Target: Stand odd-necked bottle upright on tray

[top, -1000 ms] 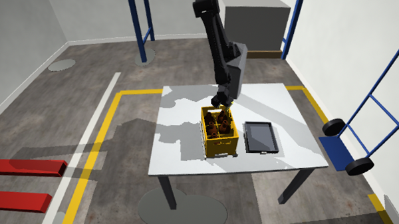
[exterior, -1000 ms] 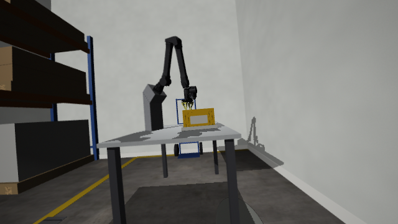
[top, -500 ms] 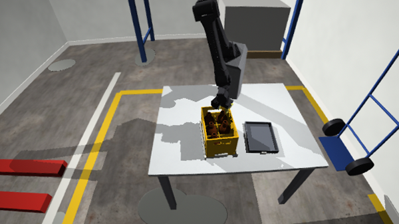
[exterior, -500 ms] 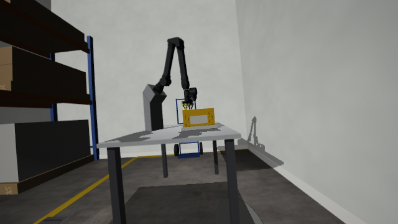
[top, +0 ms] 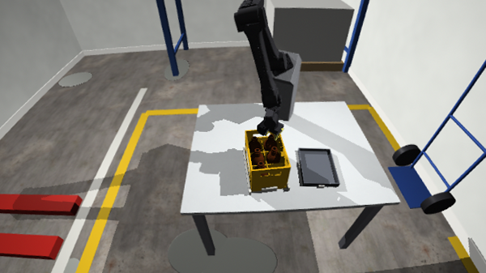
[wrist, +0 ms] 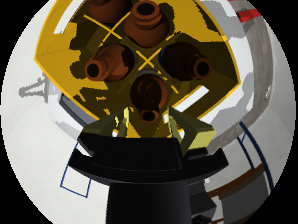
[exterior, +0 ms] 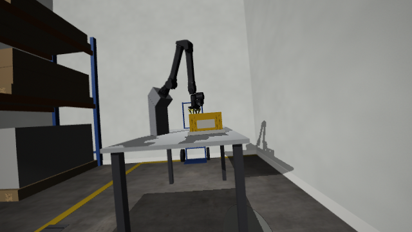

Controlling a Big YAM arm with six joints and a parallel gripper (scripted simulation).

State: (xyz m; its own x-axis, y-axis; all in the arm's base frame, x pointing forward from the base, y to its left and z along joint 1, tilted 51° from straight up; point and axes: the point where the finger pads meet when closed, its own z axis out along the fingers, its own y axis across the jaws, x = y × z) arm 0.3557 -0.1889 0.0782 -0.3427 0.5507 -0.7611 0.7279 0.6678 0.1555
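Now: hand 7 cm above the brown bottle. From my hand the other things lie so: dark tray 19 cm ahead, 20 cm to the left, 15 cm below; then crate 7 cm ahead, 7 cm to the right, 7 cm below.
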